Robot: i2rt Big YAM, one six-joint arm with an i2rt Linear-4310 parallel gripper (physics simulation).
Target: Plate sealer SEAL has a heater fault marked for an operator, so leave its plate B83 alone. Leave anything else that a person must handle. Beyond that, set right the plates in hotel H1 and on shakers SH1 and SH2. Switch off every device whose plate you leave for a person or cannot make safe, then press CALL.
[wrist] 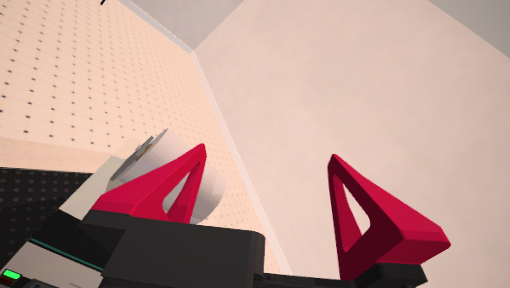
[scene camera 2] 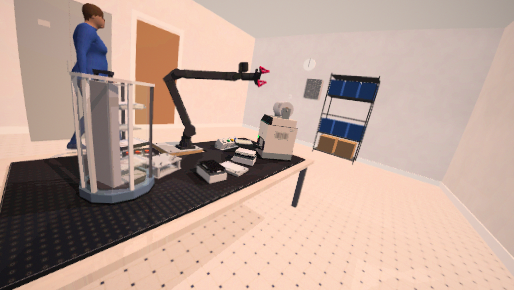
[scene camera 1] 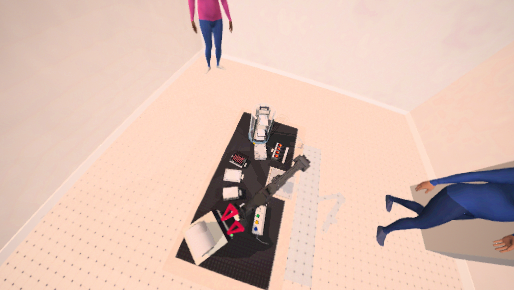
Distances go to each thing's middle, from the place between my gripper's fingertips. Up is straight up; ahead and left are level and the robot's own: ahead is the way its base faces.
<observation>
The white roll [wrist: 167, 146] lies 120 mm ahead of my hand, 110 mm to the left of it and 220 mm below it. Round my hand: plate hotel tower [scene camera 2: 113, 118] (60 mm ahead, 950 mm to the right, 390 mm below).
</observation>
